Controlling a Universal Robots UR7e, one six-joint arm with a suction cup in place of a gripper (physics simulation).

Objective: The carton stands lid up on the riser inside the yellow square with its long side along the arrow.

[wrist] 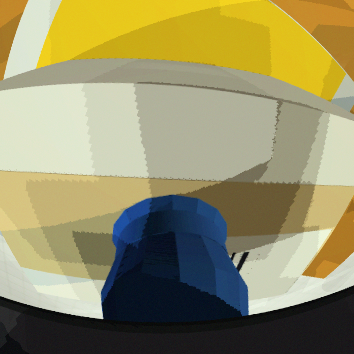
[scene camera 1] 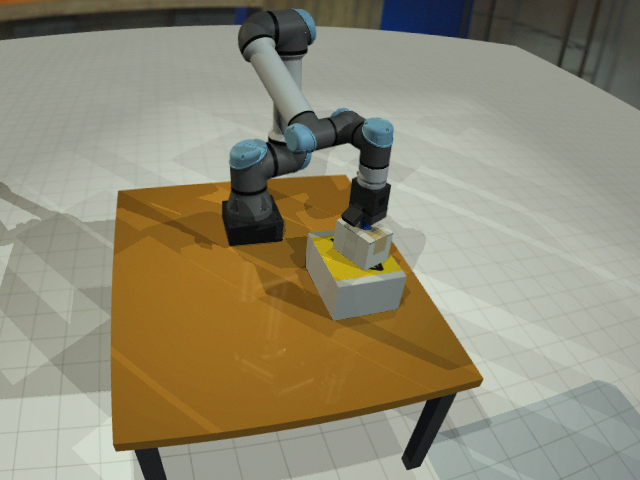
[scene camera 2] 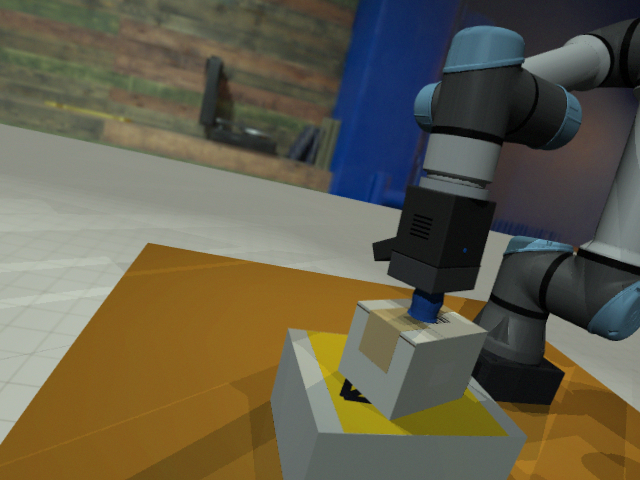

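Observation:
The white carton (scene camera 1: 351,248) (scene camera 2: 439,372) (wrist: 200,125) stands lid up on the yellow square (scene camera 1: 356,273) (scene camera 2: 444,424) (wrist: 165,35) on top of the white riser (scene camera 1: 367,299) (scene camera 2: 413,457). Brown tape runs over its lid and down one end. The head of the black arrow (scene camera 1: 377,267) (scene camera 2: 355,398) shows beside the taped end; the shaft is mostly hidden under the carton. The long side looks roughly along the arrow. My blue suction cup (scene camera 1: 365,226) (scene camera 2: 426,307) (wrist: 172,250) is upright at the lid, touching or nearly touching it; its suction looks released.
The riser stands on the brown table (scene camera 1: 206,320) (scene camera 2: 196,330), near its right edge in scene camera 1. The arm's black base (scene camera 1: 253,227) (scene camera 2: 519,379) stands behind the riser at the left in that view. Riser rims show around the yellow square.

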